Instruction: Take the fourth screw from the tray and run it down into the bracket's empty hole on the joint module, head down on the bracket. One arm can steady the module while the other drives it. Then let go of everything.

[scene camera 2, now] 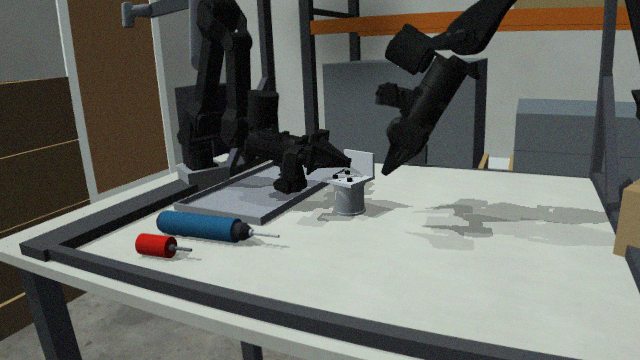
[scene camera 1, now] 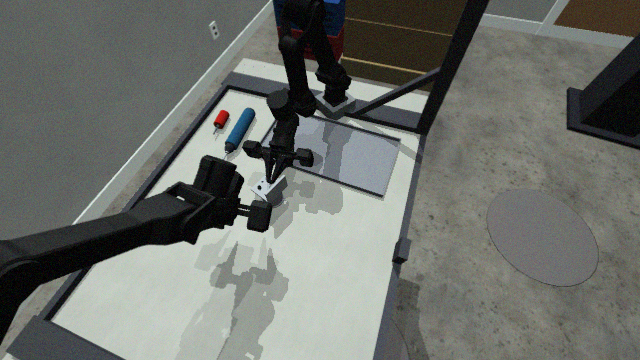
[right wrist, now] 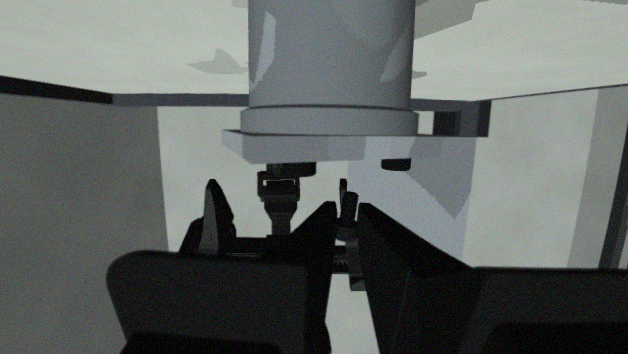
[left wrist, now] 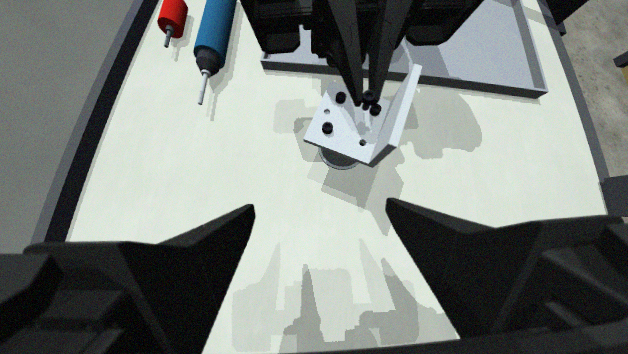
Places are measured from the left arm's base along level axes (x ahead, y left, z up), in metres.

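Pixels of known places: left gripper, fingertip midpoint: (scene camera 2: 388,167) (scene camera 1: 242,206) (right wrist: 275,182) (left wrist: 320,207); right gripper, fingertip midpoint: (scene camera 2: 349,163) (scene camera 1: 269,182) (right wrist: 346,212) (left wrist: 366,104); right arm's base, origin of the base link: (scene camera 2: 202,166) (scene camera 1: 335,98).
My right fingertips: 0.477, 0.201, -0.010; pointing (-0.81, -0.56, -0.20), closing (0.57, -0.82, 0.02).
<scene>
Behind a point stands the place of what it marks, as x, y, z.
The joint module (scene camera 2: 350,201) {0.450, 0.224, -0.073} (right wrist: 330,60) {0.496, 0.224, -0.060} stands upright, a grey cylinder with the white L-shaped bracket (scene camera 1: 261,189) {0.453, 0.215, -0.035} (scene camera 2: 345,183) {0.449, 0.235, -0.036} (left wrist: 345,146) {0.447, 0.199, -0.035} on top. Three black screws (left wrist: 340,97) {0.488, 0.229, -0.032} (left wrist: 327,128) {0.452, 0.222, -0.032} (left wrist: 375,109) {0.494, 0.194, -0.032} sit head up in it; the empty hole (left wrist: 362,142) {0.462, 0.188, -0.041} is near the upright flange. My right gripper (scene camera 1: 271,181) {0.477, 0.201, -0.010} (left wrist: 366,104) {0.477, 0.201, -0.010} (right wrist: 346,212) {0.477, 0.201, -0.010} is shut on the fourth screw (left wrist: 369,95) {0.480, 0.202, -0.003} (right wrist: 349,211) {0.481, 0.203, -0.012}, holding it above the bracket, shank towards the plate. My left gripper (scene camera 2: 385,173) {0.386, 0.189, -0.004} (left wrist: 320,207) {0.386, 0.189, -0.004} is open and empty, above the table beside the module; its fingertips are hidden in scene camera 1.
The grey tray (scene camera 1: 385,195) {0.706, -0.001, -0.084} (scene camera 2: 220,214) (left wrist: 480,86) {0.660, 0.083, -0.092} lies under and behind the right arm. A blue driver (scene camera 1: 240,129) {0.541, 0.461, -0.064} (scene camera 2: 197,226) {0.530, 0.490, -0.072} (left wrist: 216,32) {0.518, 0.444, -0.066} and a shorter red driver (scene camera 1: 221,119) {0.521, 0.549, -0.070} (scene camera 2: 155,245) {0.507, 0.570, -0.076} (left wrist: 172,17) {0.513, 0.541, -0.072} lie beside it. A dark frame edges the table.
</scene>
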